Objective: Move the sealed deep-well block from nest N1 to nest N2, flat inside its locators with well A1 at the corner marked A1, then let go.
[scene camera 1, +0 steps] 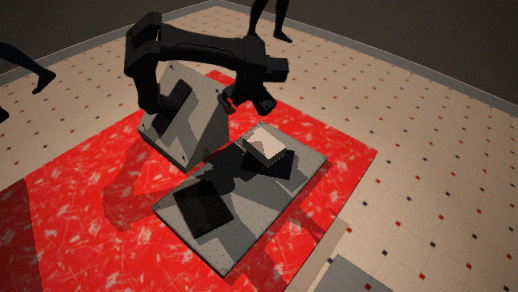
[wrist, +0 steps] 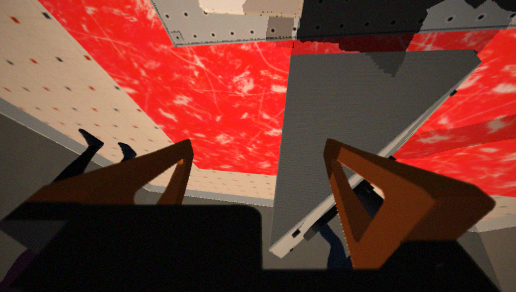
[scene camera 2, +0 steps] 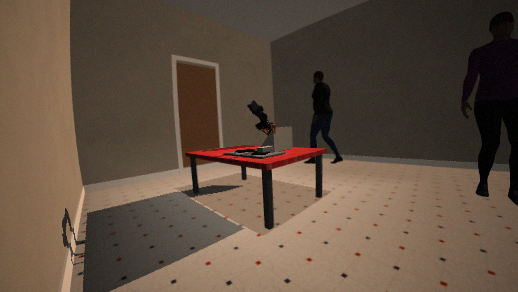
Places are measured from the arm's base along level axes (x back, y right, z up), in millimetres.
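Pixels of known places: gripper, fingertip midpoint: [scene camera 1: 239,105] [wrist: 258,146] [scene camera 2: 271,134]; arm's base, link origin: [scene camera 1: 171,107] [scene camera 2: 277,137].
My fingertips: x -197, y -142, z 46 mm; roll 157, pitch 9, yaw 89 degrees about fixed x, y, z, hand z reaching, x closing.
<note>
For each thing: its middle in the pictures, then the offset to it from my fingertips. Level surfaces: height alone.
- sealed deep-well block, body centre: [scene camera 1: 263,146] [scene camera 2: 265,149] dx -101, dy -22, dz -124 mm
- dark nest N1, body centre: [scene camera 1: 268,159] dx -138, dy -9, dz -150 mm
- grey perforated plate, body centre: [scene camera 1: 247,181] [scene camera 2: 253,153] dx -151, dy +98, dz -165 mm
- red table, surface height: dz -172 mm
The sealed deep-well block [scene camera 1: 266,142] [scene camera 2: 264,149], pale on top with dark sides, sits on the dark nest N1 [scene camera 1: 281,169] near the plate's back corner. Its A1 corner cannot be read. The other dark nest, N2 [scene camera 1: 202,207], holds no block and lies toward the plate's left end. My gripper [scene camera 1: 229,105] [scene camera 2: 269,130] [wrist: 258,146] is open, with its orange fingers wide apart and nothing between them. It is above and behind the block, on the arm-base side, apart from it. A pale strip at the wrist view's top edge appears to be part of the block.
Both nests are on a grey perforated plate [scene camera 1: 245,202] [wrist: 225,34] on the red table [scene camera 1: 80,200] [scene camera 2: 300,152] [wrist: 225,100]. The grey wedge-shaped arm mount [scene camera 1: 214,127] [wrist: 325,115] stands behind the plate, close to the gripper. People stand beyond the table.
</note>
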